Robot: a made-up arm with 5 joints.
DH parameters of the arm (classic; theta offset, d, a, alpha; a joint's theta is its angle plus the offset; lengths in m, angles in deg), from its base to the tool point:
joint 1: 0 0.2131 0 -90
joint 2: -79.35 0 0.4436 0
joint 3: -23.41 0 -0.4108 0
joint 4: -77.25 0 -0.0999 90
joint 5: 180 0.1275 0 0
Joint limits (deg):
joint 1: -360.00..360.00
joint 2: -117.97..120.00
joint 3: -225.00..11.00
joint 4: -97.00..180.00
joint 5: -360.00..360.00
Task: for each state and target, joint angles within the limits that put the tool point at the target. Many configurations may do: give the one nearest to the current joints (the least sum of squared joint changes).
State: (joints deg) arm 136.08 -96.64 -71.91 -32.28 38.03
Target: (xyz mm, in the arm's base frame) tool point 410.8 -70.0 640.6
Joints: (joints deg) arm 170.33 -111.23 -37.68 -35.73 38.03
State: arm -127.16 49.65 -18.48 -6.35 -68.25
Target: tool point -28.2 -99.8 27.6
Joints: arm -105.78 29.04 11.00 -5.03 -68.25
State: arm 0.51 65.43 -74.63 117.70 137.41
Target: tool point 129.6 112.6 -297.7
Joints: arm 40.98 96.22 -70.54 108.91 137.41
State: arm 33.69 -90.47 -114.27 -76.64 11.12
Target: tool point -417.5 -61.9 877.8
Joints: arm 8.43 -62.00 -93.19 -81.71 11.12
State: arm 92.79 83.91 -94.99 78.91 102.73
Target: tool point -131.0 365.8 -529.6
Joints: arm 109.70 106.51 -104.97 68.64 102.73
